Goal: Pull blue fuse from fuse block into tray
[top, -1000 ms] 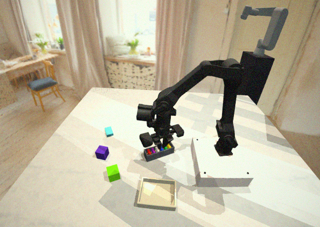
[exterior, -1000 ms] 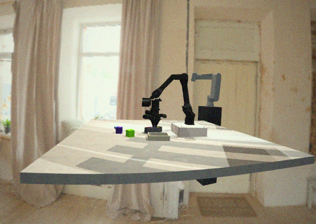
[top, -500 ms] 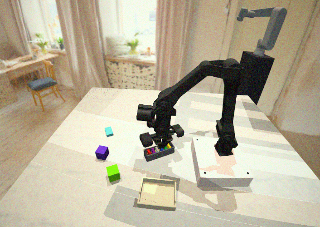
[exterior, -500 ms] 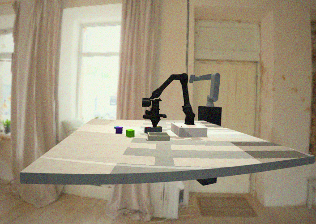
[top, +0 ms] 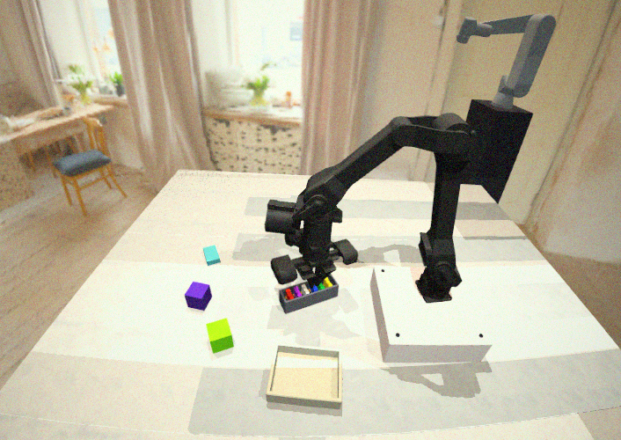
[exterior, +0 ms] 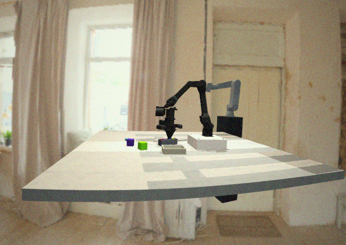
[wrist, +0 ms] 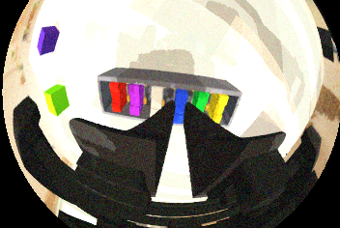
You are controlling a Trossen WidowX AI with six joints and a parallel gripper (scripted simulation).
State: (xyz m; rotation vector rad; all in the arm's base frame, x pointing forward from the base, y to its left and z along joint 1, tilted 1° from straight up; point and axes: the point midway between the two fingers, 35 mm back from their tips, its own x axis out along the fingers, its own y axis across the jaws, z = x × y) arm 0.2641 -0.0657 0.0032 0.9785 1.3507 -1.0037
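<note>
Right now my gripper tip is 40 mm short of the cream tray, 190 mm to the right of it and 40 mm above it. Also, from my gripper tip: blue fuse 10 mm below.
</note>
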